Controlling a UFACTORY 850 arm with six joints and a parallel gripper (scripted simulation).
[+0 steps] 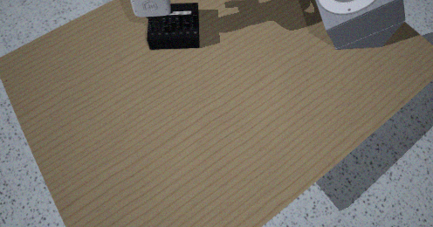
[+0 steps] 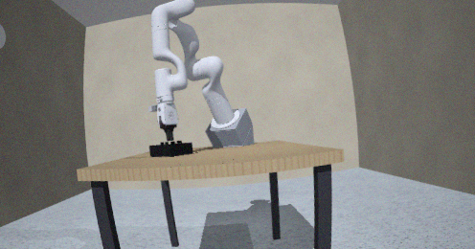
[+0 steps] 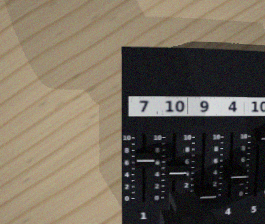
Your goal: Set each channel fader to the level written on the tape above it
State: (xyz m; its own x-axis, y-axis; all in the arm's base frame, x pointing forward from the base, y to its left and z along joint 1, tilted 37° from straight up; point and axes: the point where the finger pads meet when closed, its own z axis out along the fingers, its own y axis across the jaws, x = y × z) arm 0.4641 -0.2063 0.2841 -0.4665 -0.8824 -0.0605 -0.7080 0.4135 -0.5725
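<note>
Now: the fader 2 3 cm below my hand, 2 cm to the right of it and 1 cm behind it. From my hand the other things lie so: fader 1: 4 cm to the right, 3 cm below; fader 3: 3 cm below, 2 cm behind, 1 cm to the left; fader 4: 5 cm behind, 3 cm below, 1 cm to the left.
</note>
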